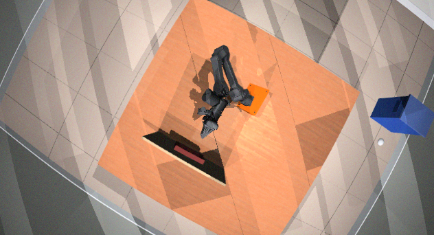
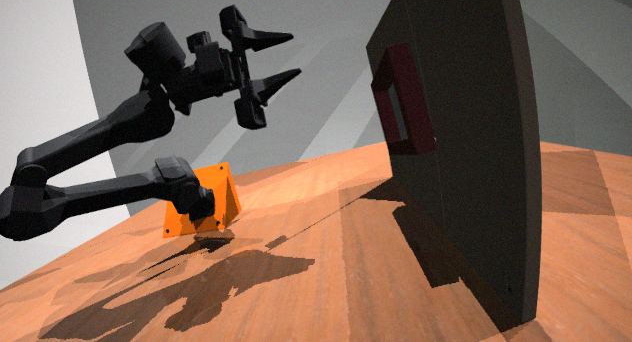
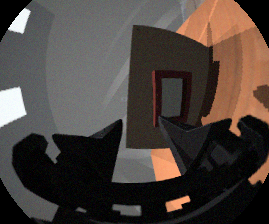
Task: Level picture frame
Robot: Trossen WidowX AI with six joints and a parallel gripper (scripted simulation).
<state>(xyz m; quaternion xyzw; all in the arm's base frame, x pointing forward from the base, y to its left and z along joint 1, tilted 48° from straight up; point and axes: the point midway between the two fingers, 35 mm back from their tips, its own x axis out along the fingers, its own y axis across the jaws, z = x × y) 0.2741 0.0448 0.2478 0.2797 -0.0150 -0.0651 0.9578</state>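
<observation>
Right now the dark red picture frame is 130 mm ahead of my gripper tip, 110 mm below it and 30 mm to the right of it. Round my gripper tip: upright wall panel: 140 mm ahead, 120 mm below, 30 mm to the right.
</observation>
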